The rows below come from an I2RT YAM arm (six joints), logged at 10 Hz.
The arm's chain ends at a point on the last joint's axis. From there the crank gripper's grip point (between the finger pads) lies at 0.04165 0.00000 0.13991 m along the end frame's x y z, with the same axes.
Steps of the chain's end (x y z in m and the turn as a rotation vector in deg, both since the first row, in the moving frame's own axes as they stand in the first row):
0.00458 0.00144 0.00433 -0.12 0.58 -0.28
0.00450 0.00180 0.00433 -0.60 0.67 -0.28
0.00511 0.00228 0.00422 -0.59 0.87 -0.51
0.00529 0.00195 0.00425 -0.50 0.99 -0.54
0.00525 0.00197 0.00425 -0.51 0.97 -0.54
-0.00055 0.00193 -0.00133 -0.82 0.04 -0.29
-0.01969 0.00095 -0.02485 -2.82 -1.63 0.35
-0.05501 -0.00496 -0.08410 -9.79 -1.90 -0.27
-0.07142 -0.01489 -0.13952 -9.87 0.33 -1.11
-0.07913 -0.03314 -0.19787 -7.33 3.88 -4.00
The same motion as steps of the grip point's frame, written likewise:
0.00599 0.00153 0.00390 -0.12 0.58 -0.28
0.00614 0.00305 0.00383 -0.60 0.67 -0.28
0.00723 0.00334 0.00357 -0.59 0.87 -0.51
0.00770 0.00276 0.00351 -0.50 0.99 -0.54
0.00762 0.00281 0.00352 -0.51 0.97 -0.54
-0.00045 0.00372 -0.00137 -0.82 0.04 -0.29
-0.02371 0.00810 -0.02390 -2.82 -1.63 0.35
-0.05959 0.01876 -0.08482 -9.79 -1.90 -0.27
-0.07039 0.00826 -0.14176 -9.87 0.33 -1.11
-0.06927 -0.01872 -0.20196 -7.33 3.88 -4.00

